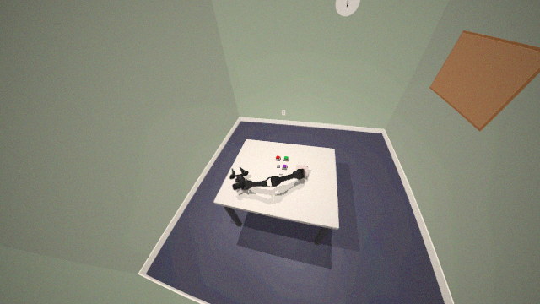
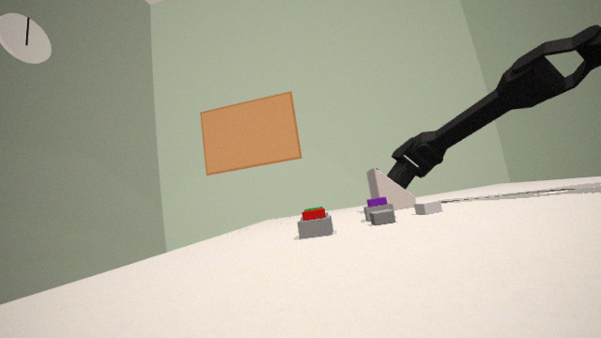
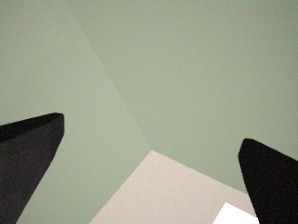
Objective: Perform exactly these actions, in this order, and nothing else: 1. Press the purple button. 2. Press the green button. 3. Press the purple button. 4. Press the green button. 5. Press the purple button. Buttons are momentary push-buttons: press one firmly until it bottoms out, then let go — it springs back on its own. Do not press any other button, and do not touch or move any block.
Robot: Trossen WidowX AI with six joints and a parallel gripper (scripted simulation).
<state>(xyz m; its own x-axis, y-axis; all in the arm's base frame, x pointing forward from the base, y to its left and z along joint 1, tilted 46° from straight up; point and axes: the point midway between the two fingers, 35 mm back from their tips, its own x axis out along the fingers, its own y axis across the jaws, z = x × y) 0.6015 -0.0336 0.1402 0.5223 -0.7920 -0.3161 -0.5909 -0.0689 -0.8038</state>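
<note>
Right now my gripper tip is 46 cm past the purple button, 14 cm to the left of it and 12 cm above it. Also, from my gripper tip: red button: 38 cm behind, 26 cm to the right, 12 cm below; then green button: 47 cm behind, 26 cm to the right, 12 cm below.
</note>
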